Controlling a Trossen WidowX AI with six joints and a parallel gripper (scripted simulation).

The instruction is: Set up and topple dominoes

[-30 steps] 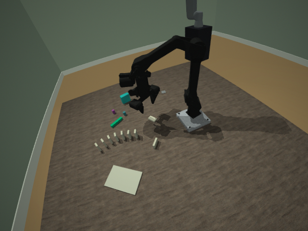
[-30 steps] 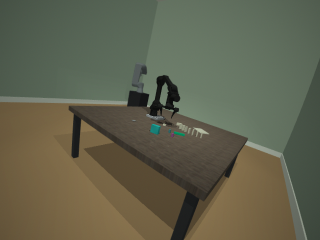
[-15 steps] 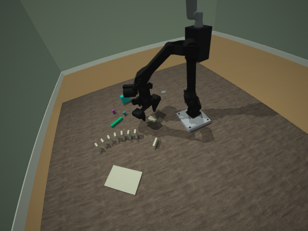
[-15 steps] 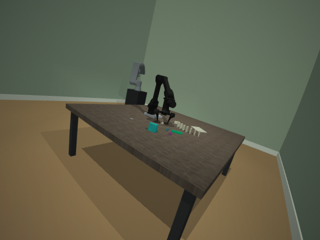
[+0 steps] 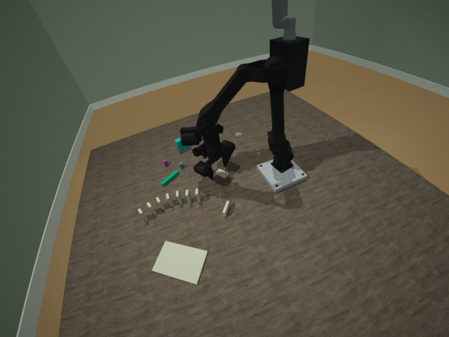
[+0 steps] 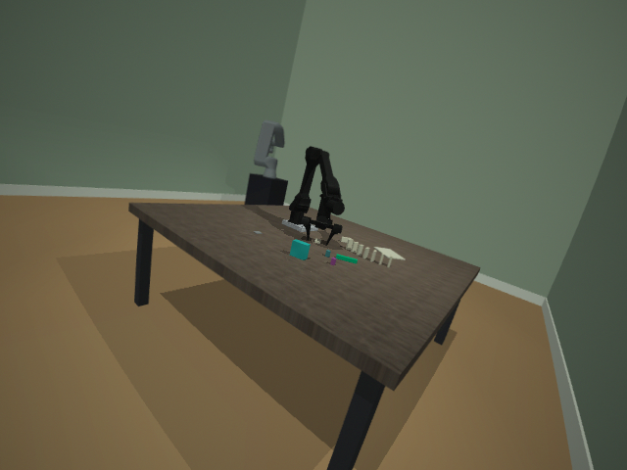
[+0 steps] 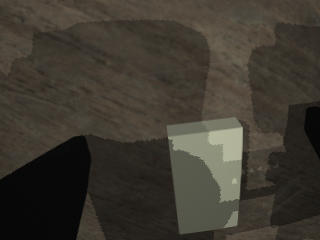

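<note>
My gripper tip is 110 mm short of the small teal block, 130 mm to the left of it and 10 mm below it. Round my gripper tip: teal cube: 50 mm ahead, 250 mm to the right, 30 mm above; then green bar: 180 mm ahead, 90 mm to the right, 10 mm above; then small purple block: 170 mm ahead, 190 mm to the right, 10 mm above.
</note>
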